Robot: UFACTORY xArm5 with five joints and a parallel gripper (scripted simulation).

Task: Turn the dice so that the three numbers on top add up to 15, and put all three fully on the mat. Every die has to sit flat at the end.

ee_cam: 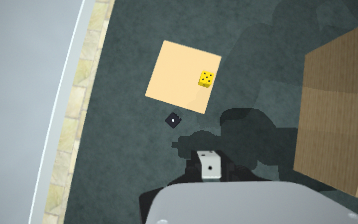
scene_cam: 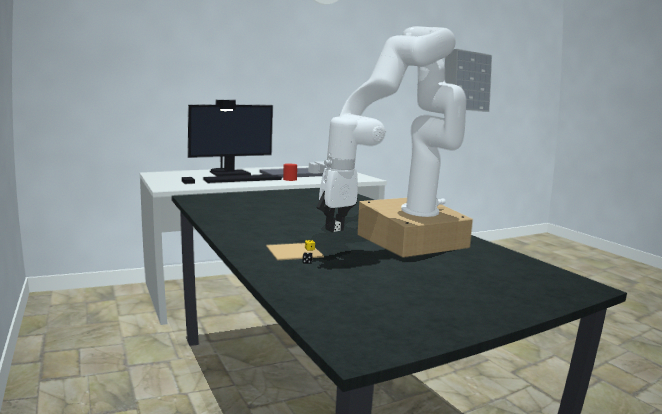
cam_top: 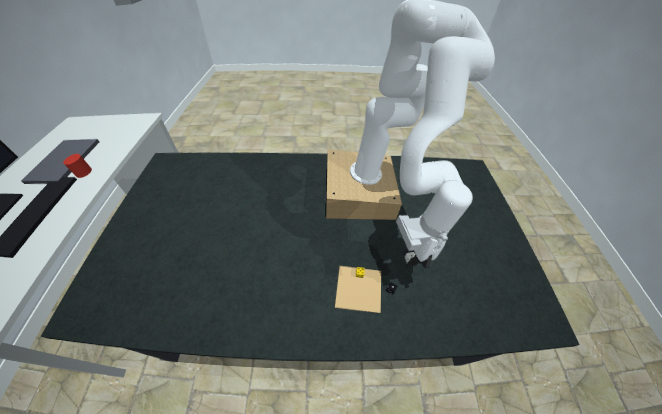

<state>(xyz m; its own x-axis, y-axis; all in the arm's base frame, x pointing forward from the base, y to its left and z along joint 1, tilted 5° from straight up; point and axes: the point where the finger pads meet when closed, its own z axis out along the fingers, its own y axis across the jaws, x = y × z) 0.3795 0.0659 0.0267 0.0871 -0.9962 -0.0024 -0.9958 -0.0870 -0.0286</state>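
My gripper is now 5 cm short of the black die, 5 cm to the left of it and 11 cm above it. The rest, counted from my hand: tan mat (4 cm ahead, 15 cm to the right, 12 cm below); then yellow die (1 cm behind, 14 cm to the right, 10 cm below); then white die (1 cm below).
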